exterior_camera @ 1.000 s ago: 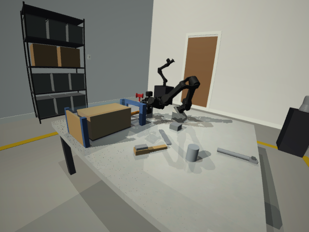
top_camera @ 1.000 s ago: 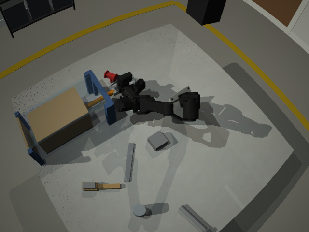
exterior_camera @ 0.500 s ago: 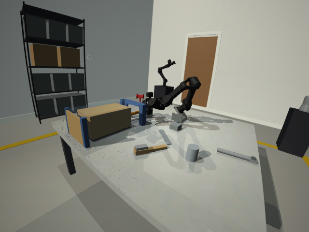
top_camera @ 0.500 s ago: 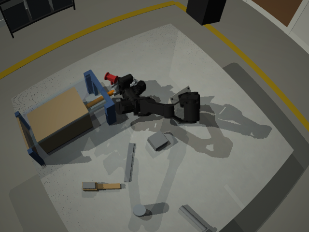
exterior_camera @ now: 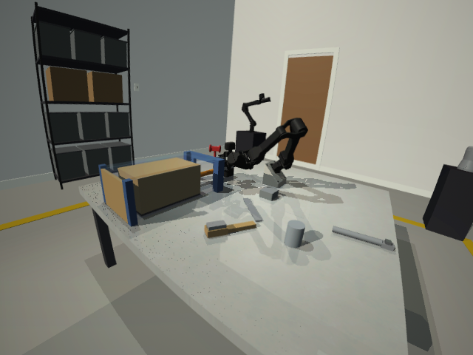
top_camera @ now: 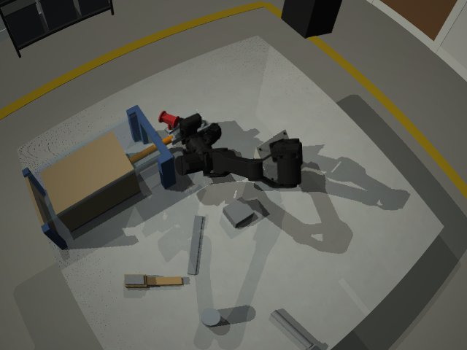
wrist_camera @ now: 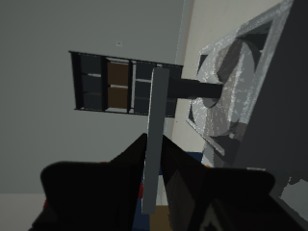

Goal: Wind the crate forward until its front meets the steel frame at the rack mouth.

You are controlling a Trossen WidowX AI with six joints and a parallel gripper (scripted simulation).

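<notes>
My gripper tip is 10 mm to the right of the winch handle, 10 mm below it and 10 mm short of it. The rest, counted from my gripper tip: red knob: 50 mm ahead, 40 mm above, 20 mm to the left; grey winch: 110 mm below, 60 mm behind, 10 mm to the right; blue frame: 110 mm ahead, 30 mm below, 10 mm to the left.
</notes>
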